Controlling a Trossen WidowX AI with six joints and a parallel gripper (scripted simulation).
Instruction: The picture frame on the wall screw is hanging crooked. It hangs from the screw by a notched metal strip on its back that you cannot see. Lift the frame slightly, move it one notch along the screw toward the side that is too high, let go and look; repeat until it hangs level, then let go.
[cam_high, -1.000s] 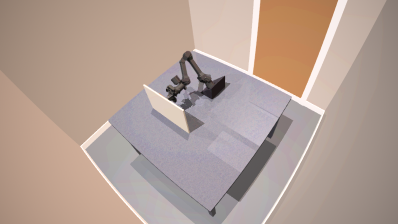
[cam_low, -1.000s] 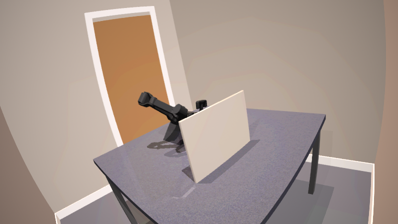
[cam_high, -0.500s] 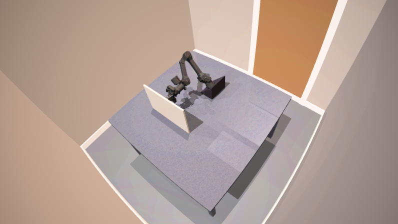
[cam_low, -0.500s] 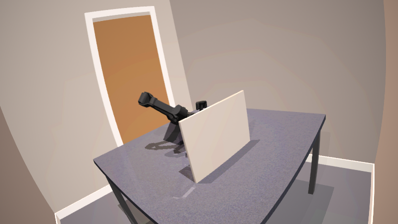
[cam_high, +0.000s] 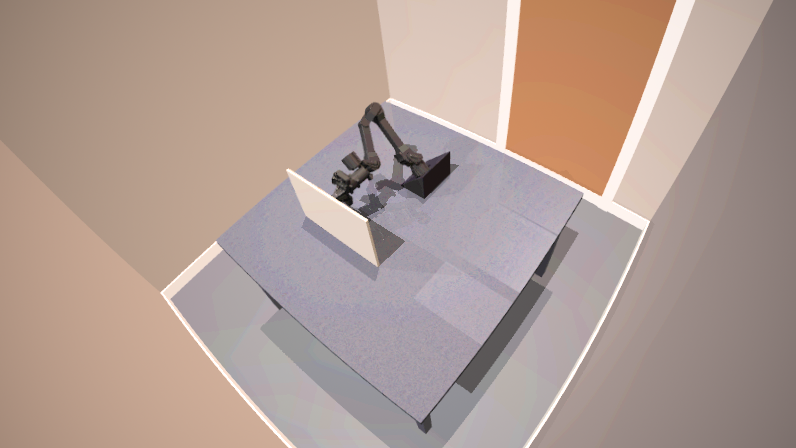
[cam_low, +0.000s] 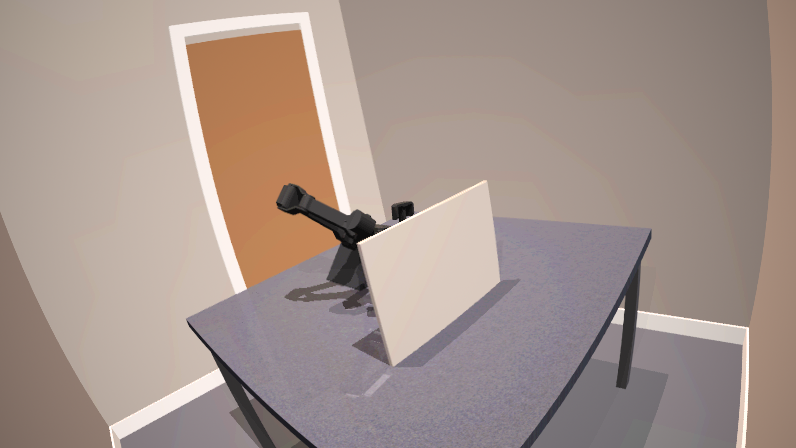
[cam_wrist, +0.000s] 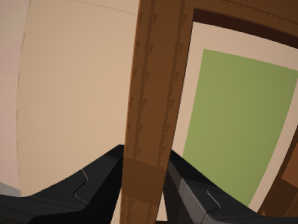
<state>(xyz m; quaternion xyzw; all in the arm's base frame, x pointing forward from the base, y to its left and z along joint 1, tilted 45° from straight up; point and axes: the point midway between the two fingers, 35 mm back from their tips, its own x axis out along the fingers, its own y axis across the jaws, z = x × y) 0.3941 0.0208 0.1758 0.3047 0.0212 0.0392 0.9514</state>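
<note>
Now: the brown wooden picture frame 5 cm below my gripper tip and 1 cm to the right of it. Round my gripper tip: wall panel 7 cm below, 2 cm ahead, 1 cm to the left.
</note>
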